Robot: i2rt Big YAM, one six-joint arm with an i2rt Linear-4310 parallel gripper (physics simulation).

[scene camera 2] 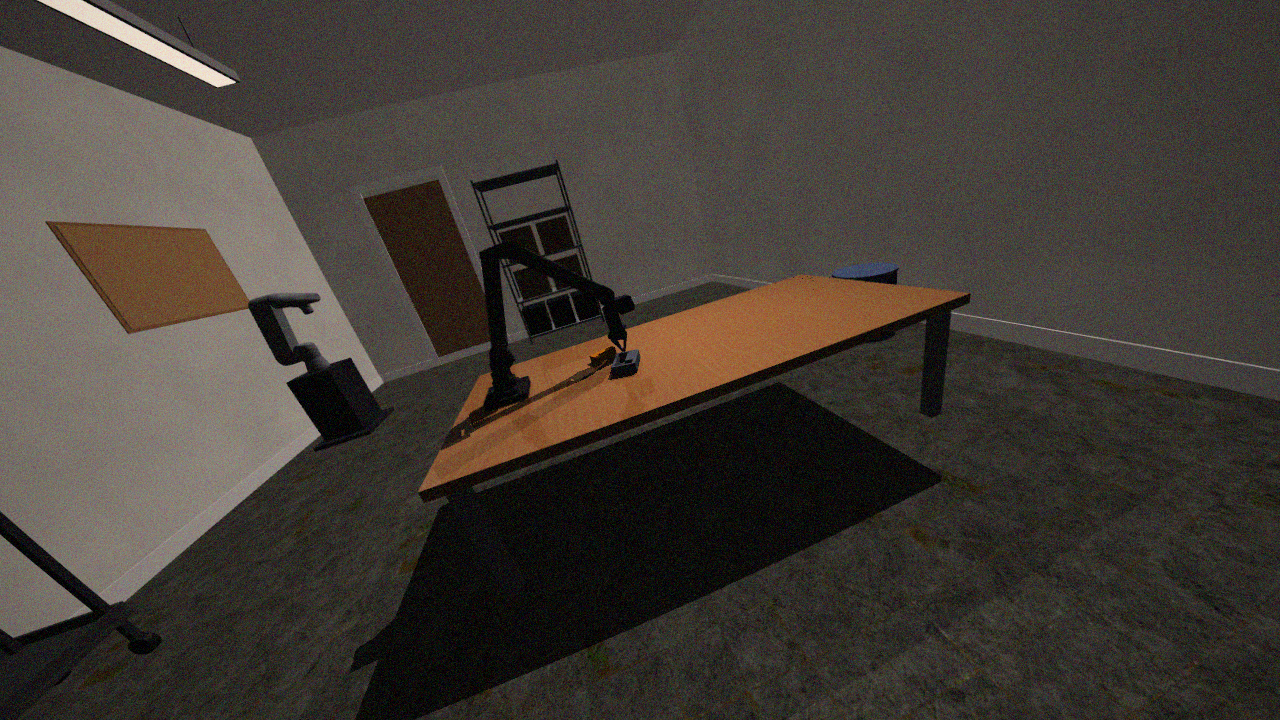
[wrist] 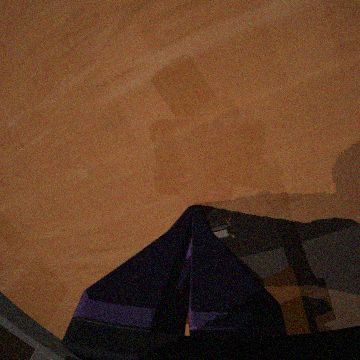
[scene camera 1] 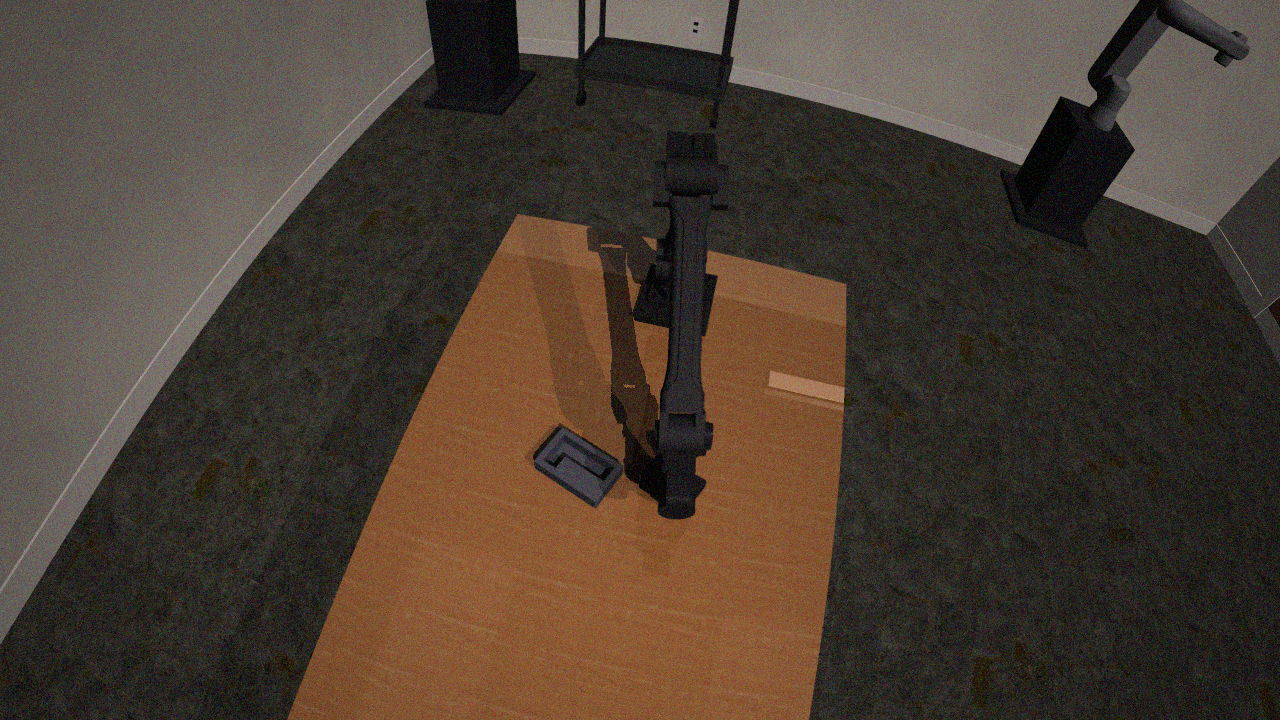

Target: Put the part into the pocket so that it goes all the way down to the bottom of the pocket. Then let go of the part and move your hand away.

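Places are measured from the arm's base along level axes (x ahead, y left, z up), in metres.
Pixels of known places: gripper, fingertip midpoint: [scene camera 2: 624, 351] [wrist: 194, 214]; arm's base, origin of the base link: [scene camera 2: 507, 389].
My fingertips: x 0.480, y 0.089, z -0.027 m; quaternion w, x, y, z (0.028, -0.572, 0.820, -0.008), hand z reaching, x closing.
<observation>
For each thing: its top centre in the pictures, then the offset to it from my fingertips. "spot": a spot on its surface instead. Level surfaces: height alone.
- grey-blue block, surface spot: [scene camera 1: 577, 463] spot: dx -0.034, dy -0.183, dz +0.004 m
- wooden table, its level: dz -0.001 m
- orange part, middle of its top: [scene camera 2: 603, 351] dx -0.083, dy -0.010, dz +0.029 m
The pocket is a grey-blue block [scene camera 1: 577, 463] [scene camera 2: 625, 362] with an angular recess, lying on the wooden table [scene camera 1: 500, 609] [scene camera 2: 805, 322]. My gripper [scene camera 1: 676, 510] [scene camera 2: 619, 347] [wrist: 194, 214] is shut with its fingertips together, low over the table just right of the pocket. The orange part [wrist: 286, 289] [scene camera 2: 597, 362] lies in deep shadow beside the fingers, not between them. Its outline is hard to make out. In scene camera 1 the arm and its shadow hide it. The pocket is out of the wrist view.
A pale strip [scene camera 1: 805, 387] lies at the table's right edge. The arm's base [scene camera 1: 670, 295] stands at the far end of the table. A second robot on a pedestal [scene camera 1: 1069, 170], a shelf rack [scene camera 1: 657, 67] and a blue stool [scene camera 2: 863, 270] stand on the floor around it.
</observation>
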